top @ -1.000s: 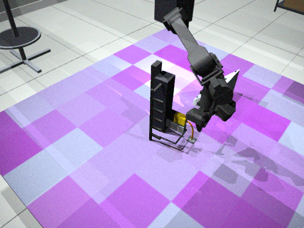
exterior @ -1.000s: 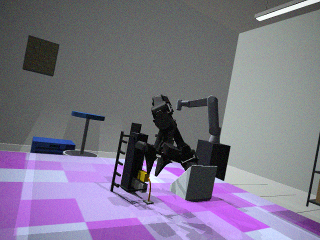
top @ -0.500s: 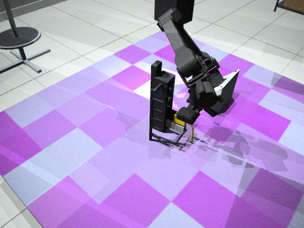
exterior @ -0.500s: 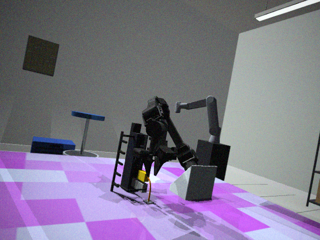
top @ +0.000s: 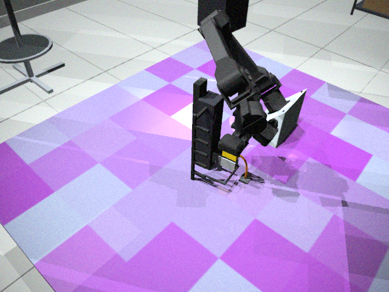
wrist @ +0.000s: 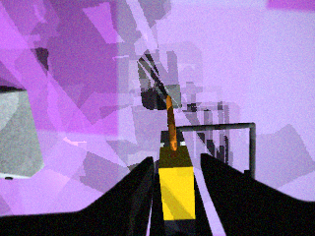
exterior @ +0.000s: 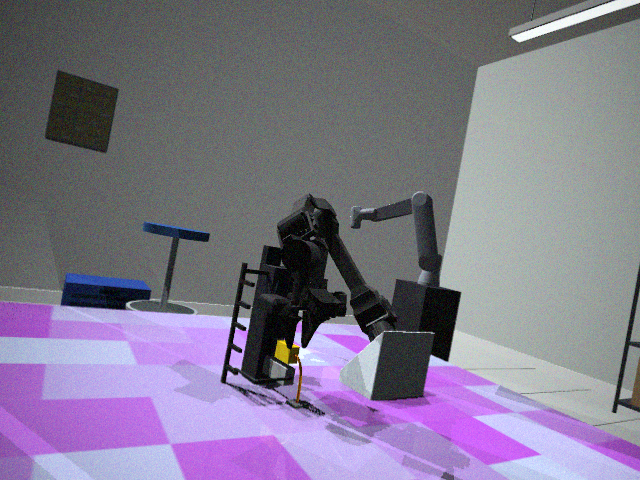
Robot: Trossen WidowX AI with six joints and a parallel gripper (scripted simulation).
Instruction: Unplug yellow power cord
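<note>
Now: the plug 1 cm ahead of my gripper tip, 4 cm to the right of it and 1 cm below it.
</note>
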